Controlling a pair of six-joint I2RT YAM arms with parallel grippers.
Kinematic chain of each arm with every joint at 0, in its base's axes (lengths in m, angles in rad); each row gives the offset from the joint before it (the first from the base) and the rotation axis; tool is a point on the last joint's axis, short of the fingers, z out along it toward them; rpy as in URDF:
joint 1: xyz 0 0 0.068 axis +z
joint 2: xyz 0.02 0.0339 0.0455 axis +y
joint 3: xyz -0.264 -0.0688 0 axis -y
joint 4: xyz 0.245 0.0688 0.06 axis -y
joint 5: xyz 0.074 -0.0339 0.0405 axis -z
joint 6: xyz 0.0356 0 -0.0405 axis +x
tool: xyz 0 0 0 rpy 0 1.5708 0
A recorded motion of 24 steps. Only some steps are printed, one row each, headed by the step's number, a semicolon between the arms.
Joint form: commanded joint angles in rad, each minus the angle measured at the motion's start. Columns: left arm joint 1, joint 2, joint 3, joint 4, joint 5, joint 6; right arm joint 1, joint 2, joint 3, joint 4, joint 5, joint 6.
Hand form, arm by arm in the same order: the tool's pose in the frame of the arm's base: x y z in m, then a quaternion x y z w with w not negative. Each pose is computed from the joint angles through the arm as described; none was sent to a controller.
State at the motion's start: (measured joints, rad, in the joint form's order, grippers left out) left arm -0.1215 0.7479 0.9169 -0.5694 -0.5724 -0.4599; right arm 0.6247 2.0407 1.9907 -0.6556 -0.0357 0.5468
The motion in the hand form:
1: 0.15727 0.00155 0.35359 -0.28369 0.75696 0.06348 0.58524; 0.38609 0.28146 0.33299 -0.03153 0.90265 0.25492 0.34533
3: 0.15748 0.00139 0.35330 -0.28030 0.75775 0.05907 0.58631; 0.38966 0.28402 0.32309 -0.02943 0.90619 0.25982 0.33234
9: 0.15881 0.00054 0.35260 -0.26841 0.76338 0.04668 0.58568; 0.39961 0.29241 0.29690 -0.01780 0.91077 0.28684 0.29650
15: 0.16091 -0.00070 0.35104 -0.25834 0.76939 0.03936 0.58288; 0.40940 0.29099 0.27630 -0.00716 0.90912 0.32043 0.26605
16: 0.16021 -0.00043 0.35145 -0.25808 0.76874 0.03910 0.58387; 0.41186 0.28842 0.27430 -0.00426 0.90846 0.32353 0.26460
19: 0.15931 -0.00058 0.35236 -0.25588 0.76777 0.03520 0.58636; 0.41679 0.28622 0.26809 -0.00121 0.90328 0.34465 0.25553
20: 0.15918 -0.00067 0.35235 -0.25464 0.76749 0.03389 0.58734; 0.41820 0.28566 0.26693 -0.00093 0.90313 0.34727 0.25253
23: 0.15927 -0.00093 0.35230 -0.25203 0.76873 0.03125 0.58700; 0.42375 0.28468 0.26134 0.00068 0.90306 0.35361 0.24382
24: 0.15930 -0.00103 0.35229 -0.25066 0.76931 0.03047 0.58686; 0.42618 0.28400 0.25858 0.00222 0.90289 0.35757 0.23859
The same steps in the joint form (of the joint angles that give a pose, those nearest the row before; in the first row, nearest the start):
1: 0.0141 -0.0008 -0.0103 0.0432 0.0293 0.0134; 0.0027 0.0330 0.0725 -0.0179 0.0021 0.0268
3: 0.0156 -0.0024 -0.0134 0.0493 0.0416 0.0165; 0.0012 0.0515 0.0663 -0.0102 -0.0179 0.0391
9: 0.0187 -0.0008 -0.0164 0.0570 0.0799 0.0257; -0.0019 0.1053 0.0525 0.0312 -0.0885 0.0927
15: 0.0172 0.0053 -0.0195 0.0616 0.1045 0.0334; -0.0218 0.1329 0.0143 0.0925 -0.1772 0.1356
16: 0.0187 0.0023 -0.0195 0.0616 0.1061 0.0350; -0.0294 0.1345 0.0081 0.1017 -0.1867 0.1388
19: 0.0188 -0.0024 -0.0195 0.0646 0.1137 0.0365; -0.0417 0.1421 -0.0104 0.1431 -0.2342 0.1572
20: 0.0187 -0.0039 -0.0210 0.0677 0.1168 0.0380; -0.0448 0.1467 -0.0073 0.1432 -0.2434 0.1588
23: 0.0187 -0.0039 -0.0211 0.0677 0.1245 0.0396; -0.0540 0.1682 0.0065 0.1448 -0.2680 0.1634
24: 0.0187 -0.0039 -0.0210 0.0677 0.1275 0.0411; -0.0586 0.1773 0.0110 0.1463 -0.2817 0.1679

